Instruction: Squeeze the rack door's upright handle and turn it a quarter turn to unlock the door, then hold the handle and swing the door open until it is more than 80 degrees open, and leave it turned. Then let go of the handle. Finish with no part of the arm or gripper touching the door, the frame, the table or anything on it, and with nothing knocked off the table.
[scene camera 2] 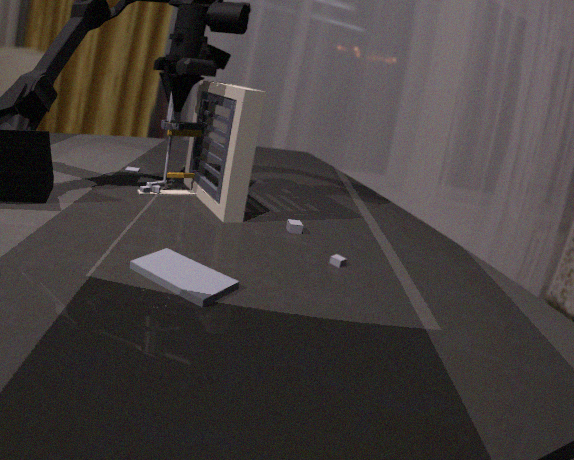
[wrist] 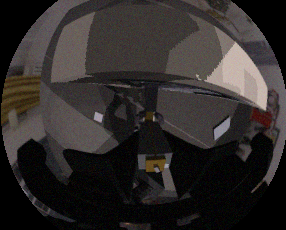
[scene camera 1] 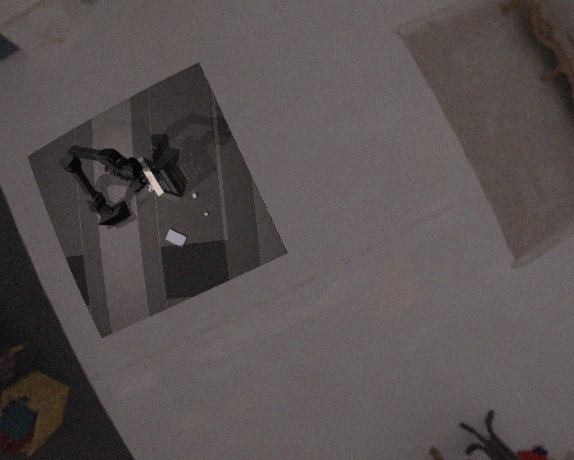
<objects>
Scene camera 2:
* my gripper: 174, 111
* dark slatted door: 194, 129
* flat pale slab: 199, 284
</objects>
